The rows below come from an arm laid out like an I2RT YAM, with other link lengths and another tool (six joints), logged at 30 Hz.
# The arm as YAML. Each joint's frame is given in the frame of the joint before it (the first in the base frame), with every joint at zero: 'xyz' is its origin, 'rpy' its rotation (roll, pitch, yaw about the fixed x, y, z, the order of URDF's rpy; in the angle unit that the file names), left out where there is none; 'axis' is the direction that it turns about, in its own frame. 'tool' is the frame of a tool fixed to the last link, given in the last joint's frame.
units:
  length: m
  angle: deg
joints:
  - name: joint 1
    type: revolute
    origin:
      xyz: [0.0, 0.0, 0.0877]
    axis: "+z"
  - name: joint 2
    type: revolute
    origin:
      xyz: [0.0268, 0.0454, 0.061]
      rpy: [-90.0, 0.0, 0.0]
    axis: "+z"
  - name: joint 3
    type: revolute
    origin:
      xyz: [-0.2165, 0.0, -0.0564]
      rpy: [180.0, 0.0, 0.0]
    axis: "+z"
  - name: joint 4
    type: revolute
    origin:
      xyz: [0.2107, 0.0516, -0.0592]
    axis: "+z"
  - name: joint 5
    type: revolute
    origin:
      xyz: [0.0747, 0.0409, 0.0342]
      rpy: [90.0, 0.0, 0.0]
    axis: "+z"
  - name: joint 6
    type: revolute
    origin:
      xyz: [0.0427, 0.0, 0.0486]
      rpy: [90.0, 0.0, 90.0]
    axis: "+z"
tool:
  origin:
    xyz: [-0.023, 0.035, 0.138]
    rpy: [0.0, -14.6, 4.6]
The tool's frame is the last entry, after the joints.
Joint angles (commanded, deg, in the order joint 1, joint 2, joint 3, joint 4, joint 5, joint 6), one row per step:
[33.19 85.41 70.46 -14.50 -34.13 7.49]
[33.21 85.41 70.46 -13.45 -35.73 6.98]
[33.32 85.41 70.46 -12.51 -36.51 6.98]
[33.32 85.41 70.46 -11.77 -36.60 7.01]
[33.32 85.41 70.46 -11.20 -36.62 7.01]
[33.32 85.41 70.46 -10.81 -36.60 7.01]
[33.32 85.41 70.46 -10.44 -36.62 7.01]
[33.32 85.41 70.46 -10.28 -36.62 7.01]
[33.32 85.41 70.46 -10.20 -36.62 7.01]
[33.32 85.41 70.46 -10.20 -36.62 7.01]
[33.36 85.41 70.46 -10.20 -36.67 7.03]
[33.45 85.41 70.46 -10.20 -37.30 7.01]
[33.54 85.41 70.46 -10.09 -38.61 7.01]
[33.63 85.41 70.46 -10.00 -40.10 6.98]
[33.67 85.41 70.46 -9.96 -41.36 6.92]
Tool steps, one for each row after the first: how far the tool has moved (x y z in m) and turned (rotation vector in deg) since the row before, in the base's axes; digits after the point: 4 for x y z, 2 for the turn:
[-0.0025 0.0027 0.0044 1.08 -0.90 1.62]
[-0.0011 0.0023 0.0035 0.82 -0.59 0.80]
[0.0011 0.0010 0.0022 0.45 -0.57 0.07]
[0.0010 0.0007 0.0017 0.32 -0.47 0.02]
[0.0008 0.0005 0.0011 0.21 -0.33 -0.02]
[0.0006 0.0005 0.0011 0.21 -0.30 0.02]
[0.0003 0.0002 0.0005 0.09 -0.13 0.00]
[0.0001 0.0001 0.0002 0.04 -0.07 0.00]
[0.0000 0.0000 0.0000 0.00 0.00 0.00]
[-0.0004 0.0002 0.0001 0.02 0.03 0.08]
[-0.0024 0.0008 0.0006 0.22 0.13 0.67]
[-0.0042 0.0014 0.0016 0.52 0.21 1.28]
[-0.0048 0.0014 0.0017 0.57 0.25 1.45]
[-0.0039 0.0008 0.0014 0.45 0.21 1.20]

